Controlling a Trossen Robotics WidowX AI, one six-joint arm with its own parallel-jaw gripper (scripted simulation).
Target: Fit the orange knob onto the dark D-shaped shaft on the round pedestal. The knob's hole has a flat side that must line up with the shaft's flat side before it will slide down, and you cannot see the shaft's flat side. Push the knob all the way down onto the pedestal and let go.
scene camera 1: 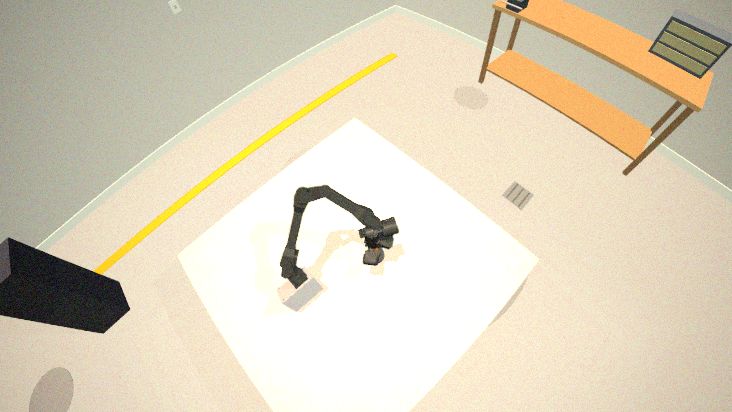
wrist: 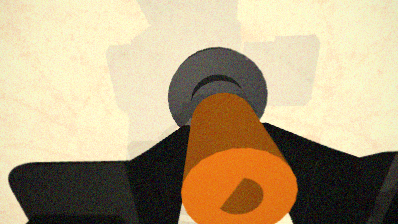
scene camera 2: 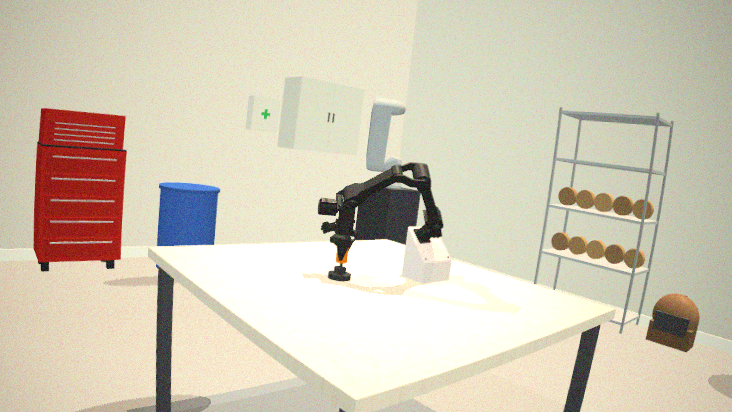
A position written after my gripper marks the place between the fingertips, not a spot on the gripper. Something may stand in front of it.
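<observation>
I am holding an orange knob (wrist: 232,162) in my gripper (scene camera 2: 341,259). The wrist view shows me the gripper (wrist: 224,131) as well. And there is a dark shaft (wrist: 213,70), which I can also see.
</observation>
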